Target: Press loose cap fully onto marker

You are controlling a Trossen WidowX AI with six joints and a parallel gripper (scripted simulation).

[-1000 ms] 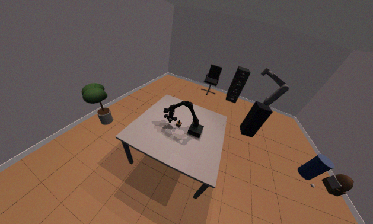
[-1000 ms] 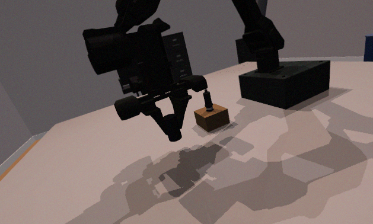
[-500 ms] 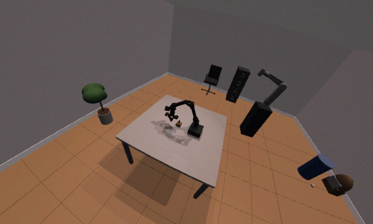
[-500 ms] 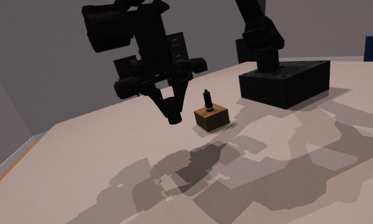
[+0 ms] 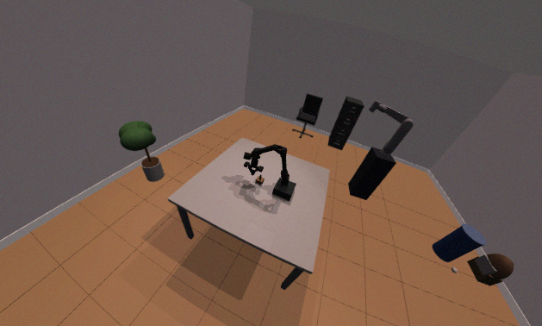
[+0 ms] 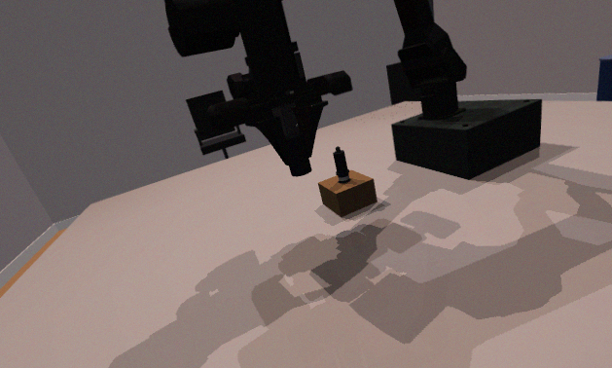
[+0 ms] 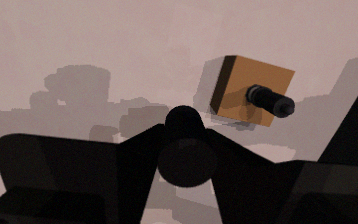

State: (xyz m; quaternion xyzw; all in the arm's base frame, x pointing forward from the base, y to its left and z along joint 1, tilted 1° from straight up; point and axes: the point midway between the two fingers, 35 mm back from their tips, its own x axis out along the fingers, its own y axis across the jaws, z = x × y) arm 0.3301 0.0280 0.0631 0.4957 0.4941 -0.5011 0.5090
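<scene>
Right now my gripper tip is 8 cm past the brown holder block, 2 cm to the left of it and 9 cm above it. The rest, counted from my gripper tip: black marker cap 1 cm above.
</scene>
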